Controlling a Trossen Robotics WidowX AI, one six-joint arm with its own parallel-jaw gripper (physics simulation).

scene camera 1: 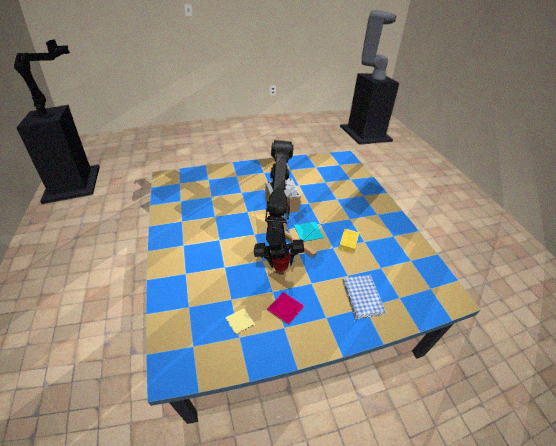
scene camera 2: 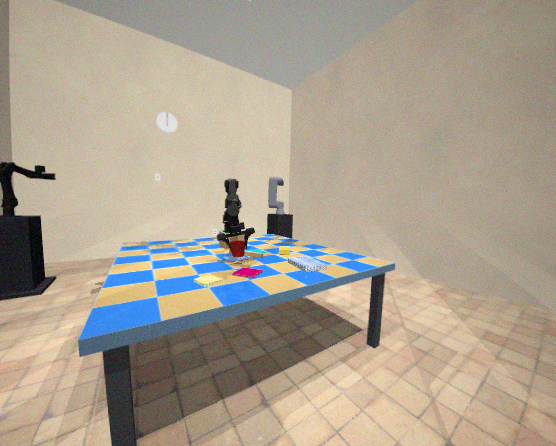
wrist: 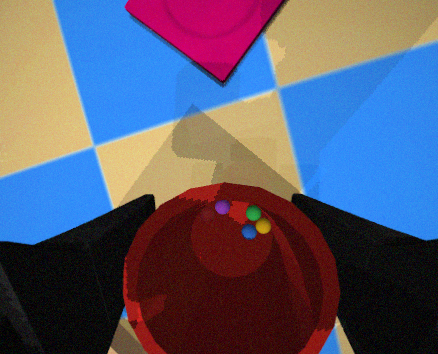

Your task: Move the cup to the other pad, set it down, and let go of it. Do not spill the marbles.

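Where they show: gripper, fingertip midpoint: (scene camera 1: 281, 266) (scene camera 2: 239, 250) (wrist: 223, 202); arm's base, link origin: (scene camera 2: 228, 231).
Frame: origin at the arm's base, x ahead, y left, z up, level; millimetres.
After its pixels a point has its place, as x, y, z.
My gripper (scene camera 1: 280, 263) {457, -133, -37} (scene camera 2: 238, 248) {457, -133, -37} (wrist: 223, 202) {457, -133, -37} is shut on the red cup (scene camera 1: 281, 265) {467, -138, -19} (scene camera 2: 237, 249) {462, -146, -28} (wrist: 230, 305) {406, -121, -32}, with one finger on each side. The cup is roughly upright and held above the table. Several marbles lie in the cup, among them a purple marble (wrist: 222, 207) {452, -128, -53}, a green marble (wrist: 253, 212) {444, -144, -54}, a yellow marble (wrist: 263, 226) {434, -147, -53} and a blue marble (wrist: 249, 231) {434, -139, -53}. The magenta pad (scene camera 1: 285, 308) {607, -165, -98} (scene camera 2: 247, 272) {613, -169, -98} (wrist: 210, 50) {558, -147, -98} lies apart from the cup, nearer the table's front edge. The cyan pad (scene camera 1: 309, 231) {244, 81, -103} lies behind and right of the cup in scene camera 1.
A light-blue flat sheet (scene camera 2: 229, 259) {354, -141, -103} lies below the cup. A wooden bar (scene camera 1: 308, 250) {368, 23, -87} lies beside the gripper. A box (scene camera 1: 294, 203) {92, 57, -49} stands near the arm. A yellow block (scene camera 1: 349, 240) {373, 222, -76}, a checked cloth (scene camera 1: 364, 296) {660, 141, -81} and a pale yellow square (scene camera 1: 240, 321) {615, -339, -96} lie farther off.
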